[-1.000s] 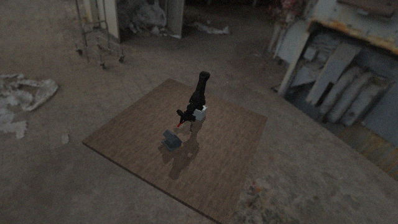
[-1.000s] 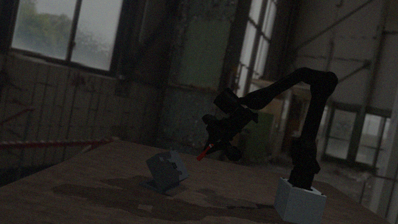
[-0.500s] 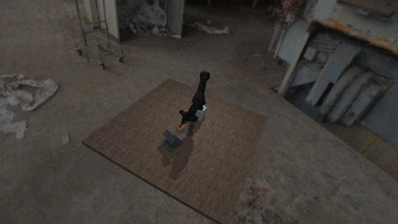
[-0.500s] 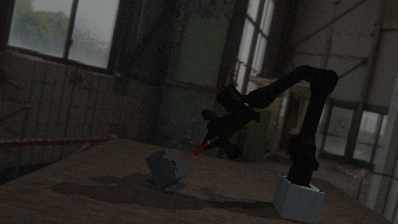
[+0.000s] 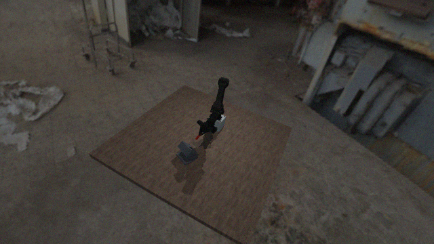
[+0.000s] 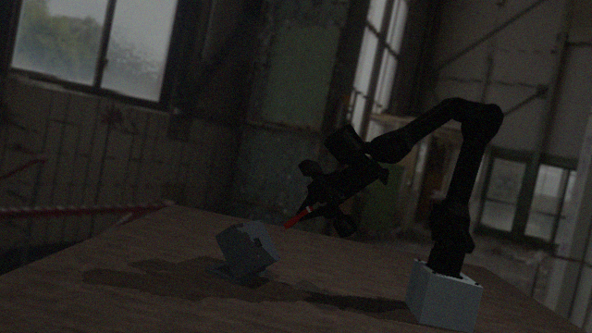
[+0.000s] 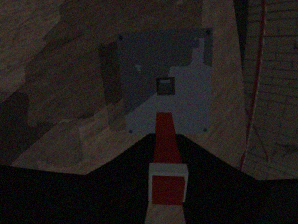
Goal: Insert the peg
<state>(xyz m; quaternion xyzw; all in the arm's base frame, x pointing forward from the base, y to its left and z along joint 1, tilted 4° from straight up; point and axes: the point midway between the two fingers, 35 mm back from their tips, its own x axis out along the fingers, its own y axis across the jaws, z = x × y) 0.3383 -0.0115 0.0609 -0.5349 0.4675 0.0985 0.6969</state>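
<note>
Now: gripper tip 10 cm short of the grey sloped panel, 10 cm above it and 4 cm to the left of it. Also, from my gripper tip: red square-sided peg: 1 cm behind, 1 cm above.
</note>
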